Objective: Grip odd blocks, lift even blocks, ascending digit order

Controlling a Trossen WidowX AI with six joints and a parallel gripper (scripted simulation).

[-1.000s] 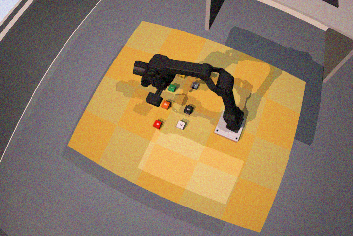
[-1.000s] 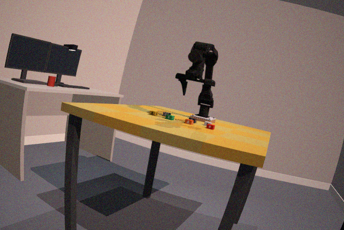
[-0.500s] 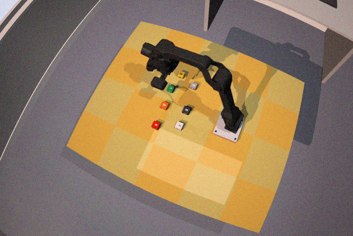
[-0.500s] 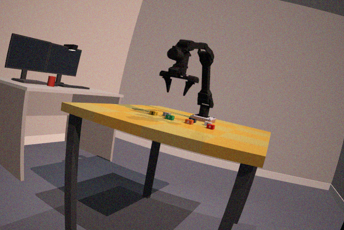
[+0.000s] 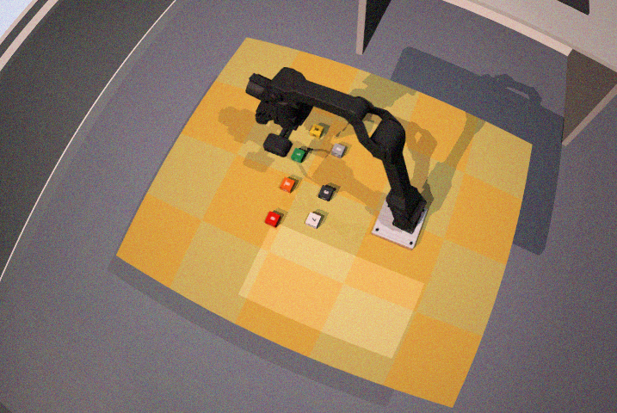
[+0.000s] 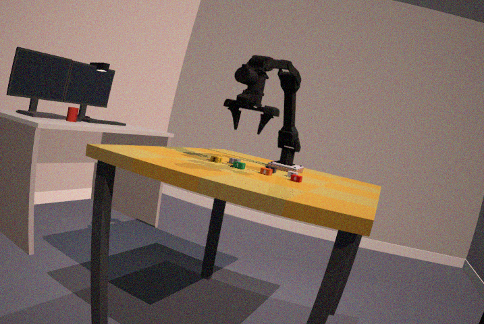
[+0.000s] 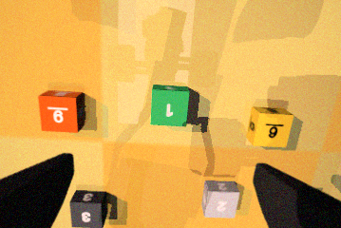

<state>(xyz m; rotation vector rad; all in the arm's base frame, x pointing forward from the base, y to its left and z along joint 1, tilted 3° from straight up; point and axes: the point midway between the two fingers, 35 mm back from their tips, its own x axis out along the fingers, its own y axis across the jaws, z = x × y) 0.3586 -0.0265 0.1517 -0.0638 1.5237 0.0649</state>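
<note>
The green block is 110 mm below my gripper tip, 10 mm to the right of it and 10 mm behind it. Round my gripper tip: yellow block: 110 mm below, 100 mm to the right, 10 mm behind; grey block: 110 mm below, 100 mm behind, 70 mm to the right; orange block: 110 mm below, 90 mm to the left, 20 mm behind.
</note>
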